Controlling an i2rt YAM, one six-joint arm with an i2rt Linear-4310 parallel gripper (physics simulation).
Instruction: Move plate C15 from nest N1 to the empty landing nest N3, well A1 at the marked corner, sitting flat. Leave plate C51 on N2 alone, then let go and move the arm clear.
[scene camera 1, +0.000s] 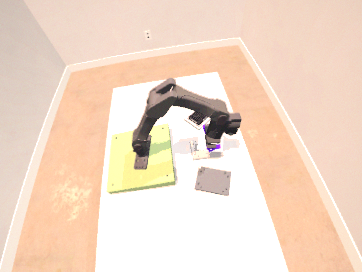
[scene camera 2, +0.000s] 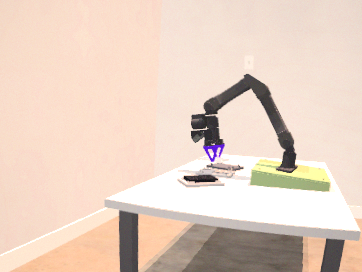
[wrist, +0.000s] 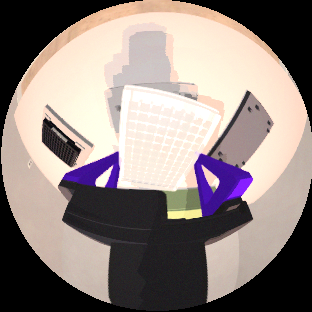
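My gripper (scene camera 1: 213, 147) (scene camera 2: 213, 156) (wrist: 156, 154) has purple fingers and is shut on plate C15 (wrist: 162, 137) (scene camera 1: 201, 154), a white well plate. It holds the plate by its short sides a little above the table. Under the plate lies the pale landing nest N3 (wrist: 112, 102) (scene camera 2: 217, 173), mostly hidden by it. I cannot tell whether the plate touches the nest. The grey nest N1 (scene camera 1: 213, 180) (scene camera 2: 224, 167) (wrist: 247, 130) lies bare to one side. The black plate C51 (scene camera 1: 199, 117) (scene camera 2: 200, 177) (wrist: 59, 142) sits on the white nest N2 (scene camera 2: 201, 183) on the other side.
The arm stands on a green base block (scene camera 1: 140, 175) (scene camera 2: 289, 179) on the white table (scene camera 1: 175, 228) (scene camera 2: 234, 210). The three nests lie in a row beside the block. The arm's forearm passes over part of plate C51 in scene camera 1.
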